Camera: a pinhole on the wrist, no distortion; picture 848 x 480 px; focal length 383.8 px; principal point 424.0 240.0 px. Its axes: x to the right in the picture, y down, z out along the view. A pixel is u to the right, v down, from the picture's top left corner.
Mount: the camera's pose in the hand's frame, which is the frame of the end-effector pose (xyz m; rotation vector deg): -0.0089 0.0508 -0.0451 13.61 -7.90 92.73
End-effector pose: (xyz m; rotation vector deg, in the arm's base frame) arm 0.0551 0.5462 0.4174 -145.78 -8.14 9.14
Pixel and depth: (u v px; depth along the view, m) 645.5 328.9 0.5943
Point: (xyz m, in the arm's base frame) -0.1391 0.6733 -0.2162
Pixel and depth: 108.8 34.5 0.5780
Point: 0.3217 1.2403 0.3625
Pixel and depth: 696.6 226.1 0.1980
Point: 0.0436 0.5282 0.1895
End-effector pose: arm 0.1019 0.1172 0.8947 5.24 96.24 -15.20
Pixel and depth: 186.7 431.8 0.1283
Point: 0.1589 0.0500 0.9546
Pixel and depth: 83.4 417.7 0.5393
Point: 0.3750 -0.4882 1.1170
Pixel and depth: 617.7 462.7 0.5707
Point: 0.7562 0.1826 1.1207
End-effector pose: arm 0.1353 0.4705 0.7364 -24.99 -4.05 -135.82
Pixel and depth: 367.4 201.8 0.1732
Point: 0.1454 0.4863 0.8535
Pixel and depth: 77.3 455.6 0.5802
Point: 0.0316 1.1706 1.0788
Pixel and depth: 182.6 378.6 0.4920
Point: 0.0872 0.9012 1.0648
